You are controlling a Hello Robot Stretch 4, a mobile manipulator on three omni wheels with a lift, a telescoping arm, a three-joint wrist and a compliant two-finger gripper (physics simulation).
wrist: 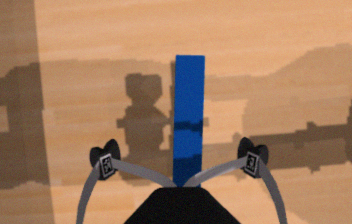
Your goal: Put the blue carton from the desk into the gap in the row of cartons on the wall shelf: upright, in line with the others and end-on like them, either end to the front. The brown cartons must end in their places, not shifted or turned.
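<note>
The blue carton (189,107) shows as a long, narrow blue face on the light wooden surface. It runs nearly straight up and down in the wrist view, a little right of the middle, and its near end is hidden behind the gripper's black body. My gripper (179,159) is open. Its two black fingertips stand wide apart, one on each side of the carton's near part, with a gap on both sides, and touch nothing. The wall shelf and the brown cartons do not show in this view.
The wooden desk top (100,30) fills the view around the carton. Shadows of the arm and gripper fall across it and over the carton. A darker band runs down the left edge of the view.
</note>
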